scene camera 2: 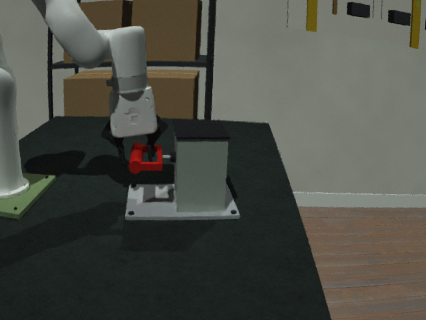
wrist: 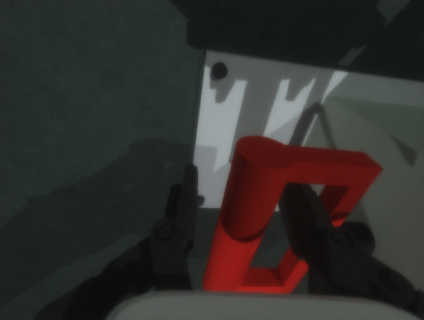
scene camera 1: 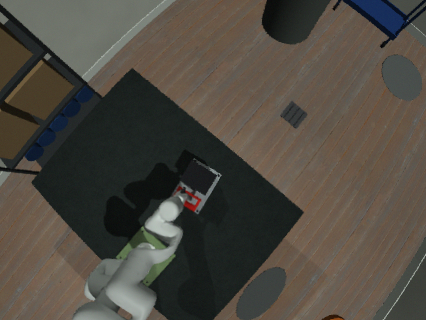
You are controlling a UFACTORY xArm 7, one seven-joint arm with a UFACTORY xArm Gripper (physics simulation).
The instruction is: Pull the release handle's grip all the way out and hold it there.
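The red release handle [scene camera 1: 192,205] [scene camera 2: 136,162] [wrist: 252,185] is a loop with a thick round grip bar on the robot's side. A short pale rod [scene camera 2: 167,157] joins it to the grey-green housing [scene camera 2: 201,175] with a black top. A stretch of rod shows between loop and housing. My gripper [scene camera 2: 137,158] [wrist: 240,183] is partly open and points down astride the grip bar. One finger is outside the bar on the robot's side; the other reaches into the loop's opening. In the wrist view a gap shows beside the outer finger. The loop's lower end is partly hidden in the wrist view.
The housing stands on a pale base plate [scene camera 2: 152,212] [wrist: 220,107] with dark bolts, on the black table mat [scene camera 1: 150,115] [scene camera 2: 225,270]. The arm's green mounting plate [scene camera 1: 162,270] [scene camera 2: 30,197] is beside it. A shelf with cardboard boxes [scene camera 1: 42,87] [scene camera 2: 172,92] stands behind.
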